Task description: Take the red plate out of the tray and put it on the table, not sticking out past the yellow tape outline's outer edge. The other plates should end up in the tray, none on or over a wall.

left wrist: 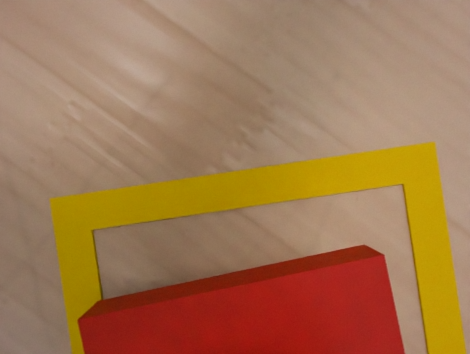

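Places are measured from the left arm's base along level axes (x ahead, y left, z up), in metres.
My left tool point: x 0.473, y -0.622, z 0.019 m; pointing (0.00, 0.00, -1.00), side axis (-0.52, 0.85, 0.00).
Note:
For each thing: its top centre in the pictures, then the offset to it from my left tool point. "spot": a spot on its surface instead. Level surfaces: height alone.
- red plate, surface spot: [240, 315] spot: 0.025 m back, 0.024 m right, 0.013 m up
- yellow tape outline, surface spot: [250, 185] spot: 0.053 m back, 0.037 m right, 0.018 m down
- wooden table top, surface height: 0.019 m down
The red plate [240, 315] fills the lower middle of the left wrist view, with its far side face and part of its flat upper face showing. It is at my left suction cup; the cup itself is below the frame. The yellow tape outline [250, 185] lies on the table around the plate's far end. In this view the plate's left corner overlaps the left tape band, inside its outer edge, and bare table shows between plate and right band. The plate's near end is cut off. I cannot tell whether it touches the table. My right suction cup, the tray and the other plates do not show.
The wooden table top [200, 90] stretches beyond the far tape band and to both sides of the outline.

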